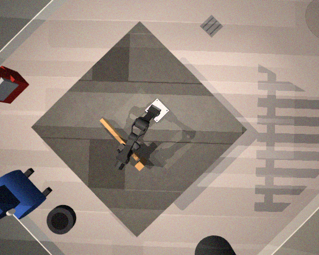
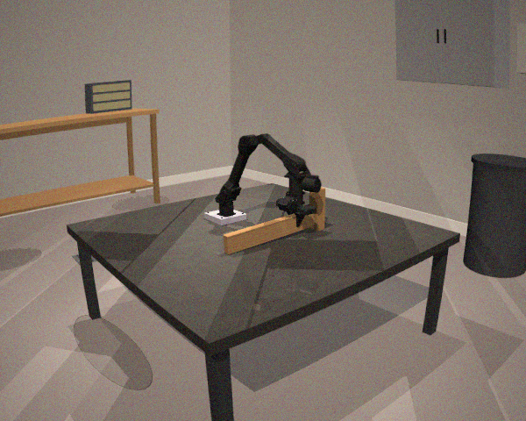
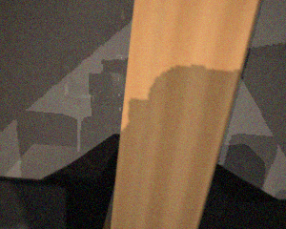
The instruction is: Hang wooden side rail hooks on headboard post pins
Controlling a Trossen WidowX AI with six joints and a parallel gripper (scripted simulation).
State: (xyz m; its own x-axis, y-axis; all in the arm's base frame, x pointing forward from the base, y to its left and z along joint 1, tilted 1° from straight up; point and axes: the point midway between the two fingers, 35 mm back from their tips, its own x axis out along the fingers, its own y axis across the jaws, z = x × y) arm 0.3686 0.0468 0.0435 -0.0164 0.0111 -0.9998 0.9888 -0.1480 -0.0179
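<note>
Now: the headboard post 2 cm ahead of my gripper tip, 12 cm to the left of it and 4 cm above it.
</note>
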